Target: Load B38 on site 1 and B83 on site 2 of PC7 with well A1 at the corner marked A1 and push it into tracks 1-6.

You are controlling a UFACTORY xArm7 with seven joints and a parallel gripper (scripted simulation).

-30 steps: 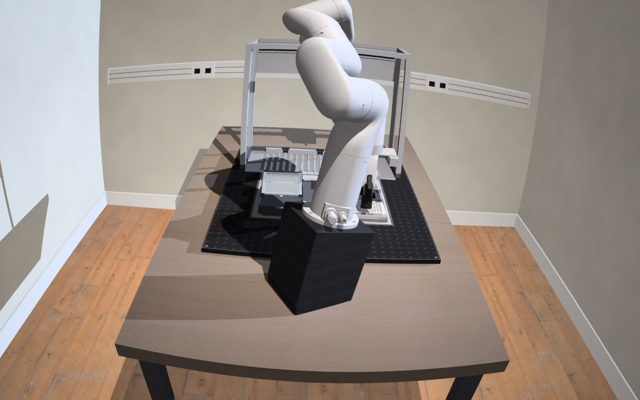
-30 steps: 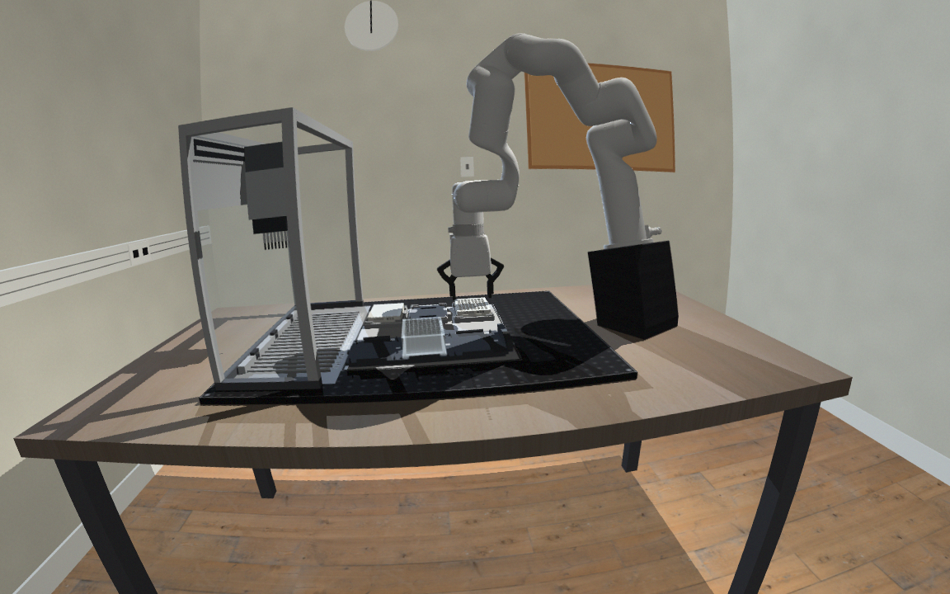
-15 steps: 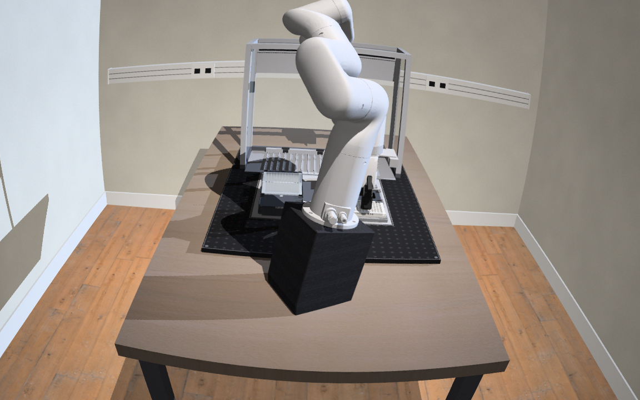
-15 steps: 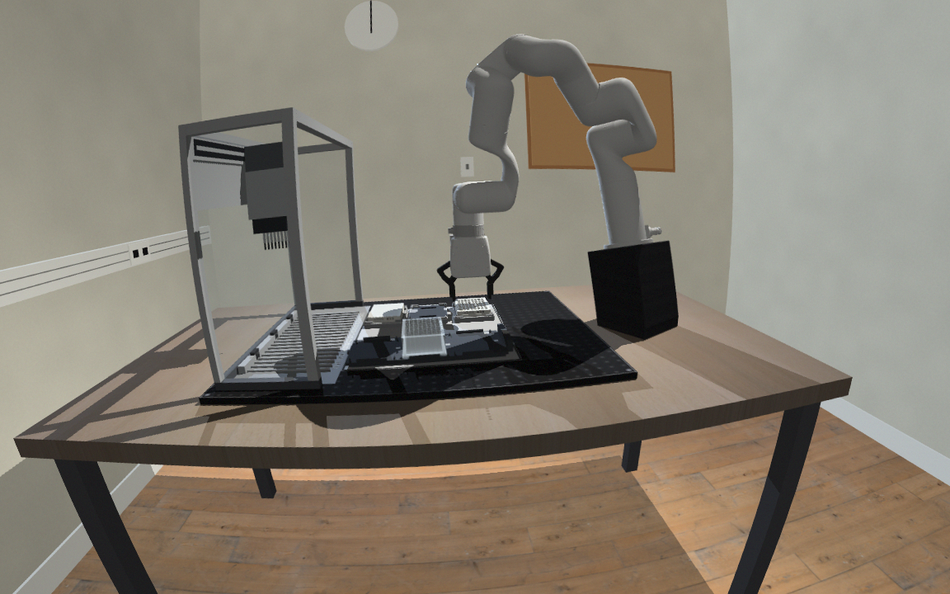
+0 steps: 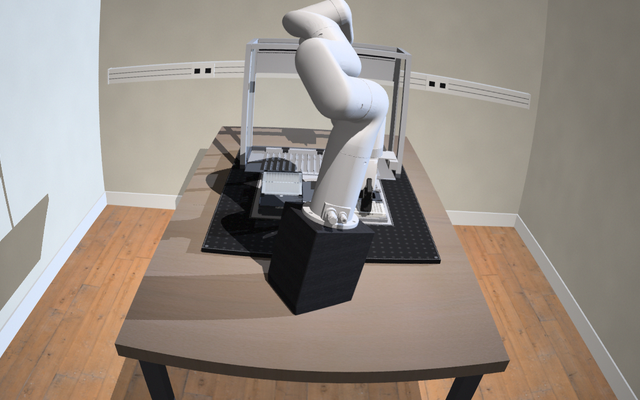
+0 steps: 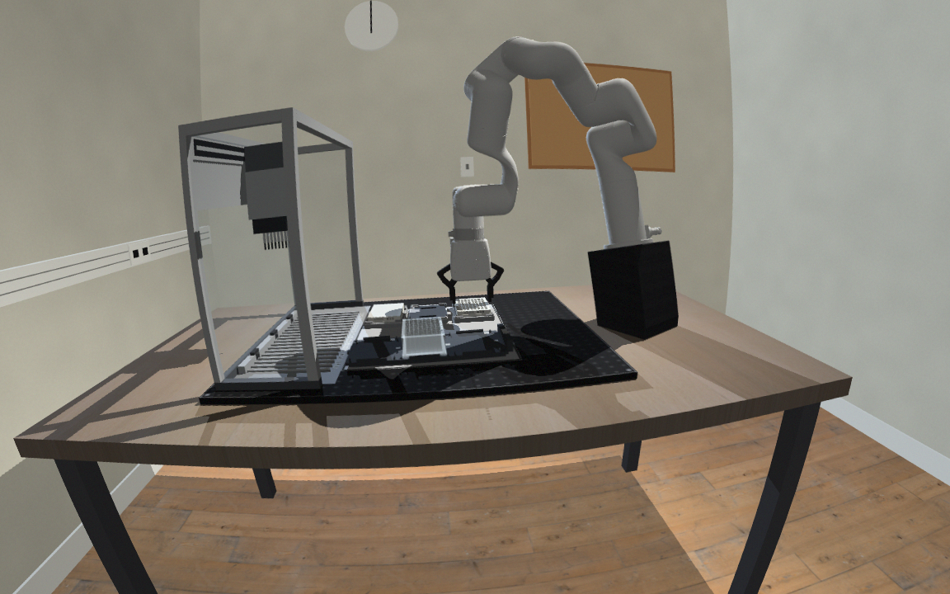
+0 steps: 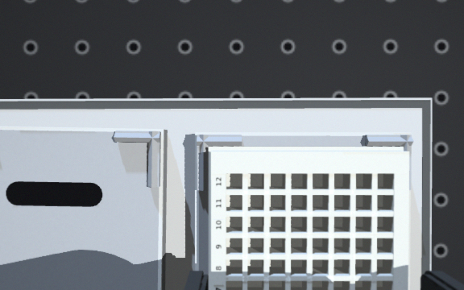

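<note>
The 96-well plate B38 lies 2 cm below my hand. Also, from my hand: plate carrier PC7: 24 cm to the left, 14 cm ahead, 3 cm below; nest S1: 4 cm below; nest S2: 11 cm ahead, 4 cm below, 1 cm to the right.
</note>
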